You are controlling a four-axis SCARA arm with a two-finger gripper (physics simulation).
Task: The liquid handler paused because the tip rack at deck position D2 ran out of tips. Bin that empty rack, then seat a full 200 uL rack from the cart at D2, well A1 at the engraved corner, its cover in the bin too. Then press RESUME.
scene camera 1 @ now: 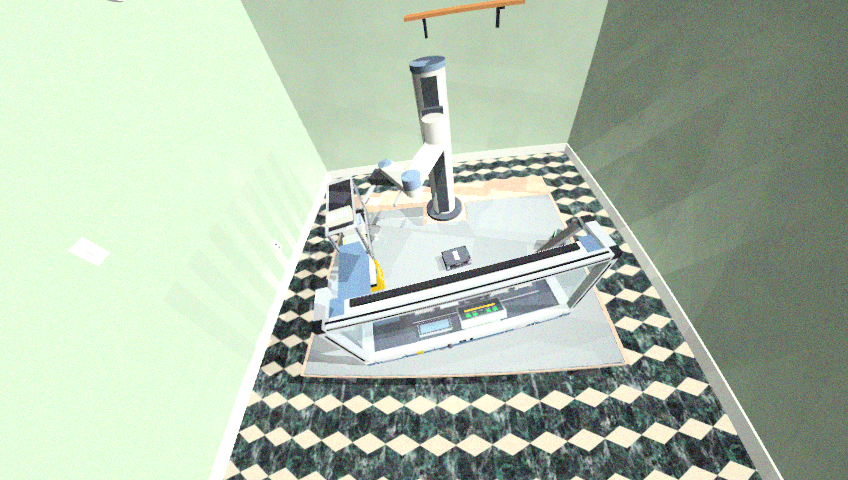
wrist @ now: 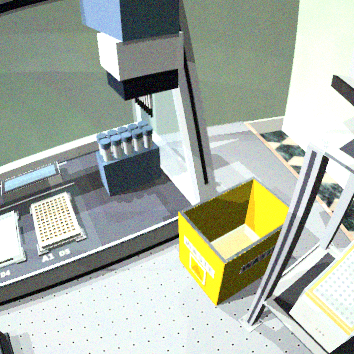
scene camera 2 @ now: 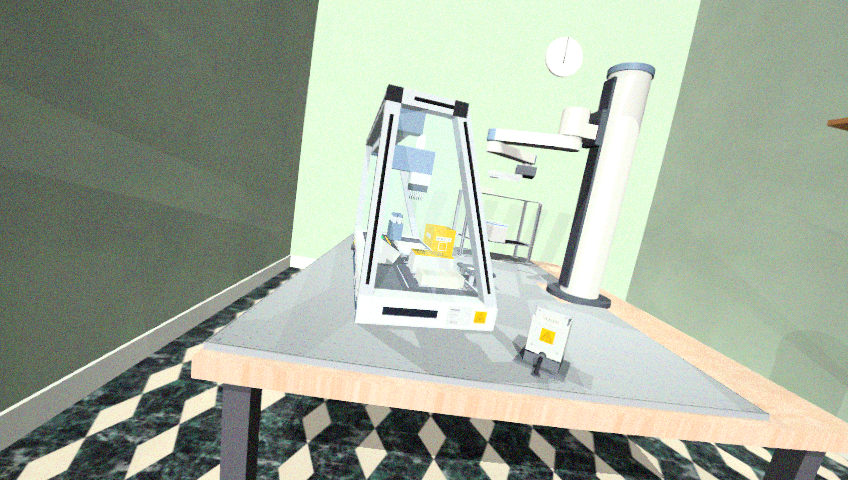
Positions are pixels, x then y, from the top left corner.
Scene:
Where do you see a yellow waste bin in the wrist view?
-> At 250,201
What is my gripper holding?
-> Nothing.

